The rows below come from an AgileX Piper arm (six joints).
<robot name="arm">
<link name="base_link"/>
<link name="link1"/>
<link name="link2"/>
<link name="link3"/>
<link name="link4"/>
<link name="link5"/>
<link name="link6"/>
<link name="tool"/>
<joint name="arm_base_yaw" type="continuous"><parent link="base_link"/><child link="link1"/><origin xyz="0.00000 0.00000 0.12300"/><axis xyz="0 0 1"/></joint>
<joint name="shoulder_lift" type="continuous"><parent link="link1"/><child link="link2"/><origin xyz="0.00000 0.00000 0.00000"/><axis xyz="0 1 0"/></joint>
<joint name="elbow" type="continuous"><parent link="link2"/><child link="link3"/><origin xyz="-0.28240 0.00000 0.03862"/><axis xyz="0 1 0"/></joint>
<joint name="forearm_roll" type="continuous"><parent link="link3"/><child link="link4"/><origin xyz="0.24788 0.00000 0.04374"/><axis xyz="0.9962 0 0.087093"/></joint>
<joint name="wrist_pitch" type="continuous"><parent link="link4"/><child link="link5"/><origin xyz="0.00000 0.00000 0.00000"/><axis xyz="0 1 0"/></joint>
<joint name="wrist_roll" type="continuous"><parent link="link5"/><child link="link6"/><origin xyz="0.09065 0.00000 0.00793"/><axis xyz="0.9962 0 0.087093"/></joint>
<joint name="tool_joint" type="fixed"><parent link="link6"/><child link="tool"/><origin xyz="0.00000 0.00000 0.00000" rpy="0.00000 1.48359 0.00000"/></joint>
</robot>
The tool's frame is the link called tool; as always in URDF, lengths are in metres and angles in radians. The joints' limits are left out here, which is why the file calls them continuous.
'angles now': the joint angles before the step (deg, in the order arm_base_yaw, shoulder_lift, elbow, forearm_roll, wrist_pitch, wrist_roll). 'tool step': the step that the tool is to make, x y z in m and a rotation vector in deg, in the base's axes. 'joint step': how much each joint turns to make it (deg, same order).
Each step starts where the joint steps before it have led.
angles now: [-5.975, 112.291, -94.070, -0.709, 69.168, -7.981]
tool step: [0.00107, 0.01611, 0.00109, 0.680, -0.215, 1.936]
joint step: [2.141, -0.156, 0.000, 0.709, 0.000, 0.044]
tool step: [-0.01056, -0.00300, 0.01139, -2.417, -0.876, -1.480]
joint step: [0.051, -2.855, 1.869, -2.728, -0.001, 2.147]
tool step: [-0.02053, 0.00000, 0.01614, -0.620, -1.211, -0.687]
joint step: [-0.054, -5.080, 3.869, -0.679, 0.000, 0.780]
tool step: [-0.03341, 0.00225, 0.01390, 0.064, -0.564, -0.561]
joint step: [0.002, -7.318, 6.789, 0.000, 0.002, 0.573]
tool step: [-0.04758, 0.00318, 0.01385, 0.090, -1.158, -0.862]
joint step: [-0.002, -10.170, 9.005, 0.000, 0.065, 0.874]
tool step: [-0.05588, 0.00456, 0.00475, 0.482, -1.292, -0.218]
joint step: [0.001, -11.752, 10.435, 0.545, 0.067, 0.138]
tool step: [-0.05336, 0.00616, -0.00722, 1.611, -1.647, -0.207]
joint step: [0.002, -11.621, 10.405, 1.730, -0.319, 0.001]
